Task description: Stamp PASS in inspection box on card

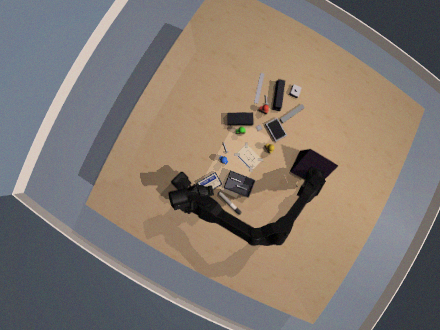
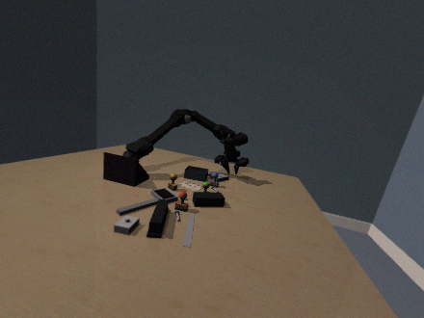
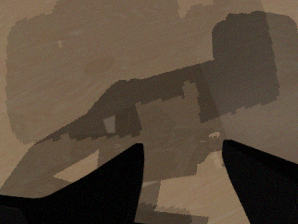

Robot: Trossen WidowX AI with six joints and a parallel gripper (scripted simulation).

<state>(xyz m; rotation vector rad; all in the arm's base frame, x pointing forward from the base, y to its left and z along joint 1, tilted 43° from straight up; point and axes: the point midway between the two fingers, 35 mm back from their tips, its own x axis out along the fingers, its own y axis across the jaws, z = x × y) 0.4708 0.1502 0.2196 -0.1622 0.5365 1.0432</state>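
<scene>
The green stamp is 120 mm behind my gripper tip and 330 mm to the right of it. Round my gripper tip: blue-knobbed stamp: 90 mm behind, 190 mm to the right; then labelled box: 70 mm behind, 70 mm to the right, 10 mm below; then pen: 200 mm behind, 10 mm to the right, 10 mm below.
</scene>
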